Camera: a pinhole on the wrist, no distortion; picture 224 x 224 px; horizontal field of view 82.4 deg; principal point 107.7 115.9 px. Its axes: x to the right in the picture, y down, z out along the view. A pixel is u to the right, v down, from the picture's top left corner.
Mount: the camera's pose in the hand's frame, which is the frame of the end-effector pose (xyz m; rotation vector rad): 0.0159 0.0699 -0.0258 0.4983 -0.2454 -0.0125
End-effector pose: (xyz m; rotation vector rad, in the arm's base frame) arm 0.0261 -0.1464 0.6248 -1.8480 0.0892 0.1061
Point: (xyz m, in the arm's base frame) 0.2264 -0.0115 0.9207
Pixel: outside the picture
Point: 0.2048 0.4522 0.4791
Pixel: 183 160
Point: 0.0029 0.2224 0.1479
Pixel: outside the picture
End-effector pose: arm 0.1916 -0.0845 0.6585 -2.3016 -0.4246 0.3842
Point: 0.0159 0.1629 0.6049
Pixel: 115 94
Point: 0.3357 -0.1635 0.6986
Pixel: behind the camera
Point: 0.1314 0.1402 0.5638
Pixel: 155 105
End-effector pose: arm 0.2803 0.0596 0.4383 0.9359 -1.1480 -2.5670
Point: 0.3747 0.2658 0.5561
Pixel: 17 98
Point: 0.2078 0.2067 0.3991
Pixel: 137 53
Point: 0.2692 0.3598 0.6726
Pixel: 60 141
